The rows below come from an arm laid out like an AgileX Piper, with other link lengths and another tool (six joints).
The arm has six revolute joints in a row. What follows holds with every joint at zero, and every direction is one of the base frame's.
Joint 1 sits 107.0 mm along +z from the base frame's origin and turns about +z.
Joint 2 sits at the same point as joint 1 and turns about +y.
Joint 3 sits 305.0 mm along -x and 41.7 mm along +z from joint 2 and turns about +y.
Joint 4 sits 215.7 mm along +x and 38.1 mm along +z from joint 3 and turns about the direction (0.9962, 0, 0.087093).
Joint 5 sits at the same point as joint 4 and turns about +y.
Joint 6 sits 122.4 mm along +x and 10.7 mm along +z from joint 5 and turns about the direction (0.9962, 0, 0.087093).
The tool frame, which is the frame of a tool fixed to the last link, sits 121.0 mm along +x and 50.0 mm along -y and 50.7 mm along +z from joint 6; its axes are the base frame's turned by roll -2.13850, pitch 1.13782 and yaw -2.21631 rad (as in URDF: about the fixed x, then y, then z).
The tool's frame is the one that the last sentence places.
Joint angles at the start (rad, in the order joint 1, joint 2, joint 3, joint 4, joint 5, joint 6):
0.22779, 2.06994, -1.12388, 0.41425, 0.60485, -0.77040
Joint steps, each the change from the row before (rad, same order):
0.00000, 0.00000, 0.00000, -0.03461, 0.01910, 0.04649
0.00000, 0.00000, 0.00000, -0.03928, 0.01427, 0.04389
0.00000, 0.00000, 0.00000, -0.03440, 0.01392, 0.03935
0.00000, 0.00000, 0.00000, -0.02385, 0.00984, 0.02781
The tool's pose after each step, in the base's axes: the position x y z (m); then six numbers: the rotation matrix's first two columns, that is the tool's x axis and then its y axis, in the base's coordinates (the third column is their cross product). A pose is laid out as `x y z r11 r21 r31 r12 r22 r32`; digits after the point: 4 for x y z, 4 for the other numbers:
0.4097 0.1201 -0.0375 -0.5126 -0.8533 0.0960 -0.8518 0.5194 0.0683
0.4057 0.1141 -0.0397 -0.5188 -0.8459 0.1237 -0.8455 0.5291 0.0722
0.4020 0.1086 -0.0416 -0.5245 -0.8382 0.1491 -0.8392 0.5386 0.0756
0.3995 0.1046 -0.0429 -0.5289 -0.8321 0.1671 -0.8343 0.5458 0.0774

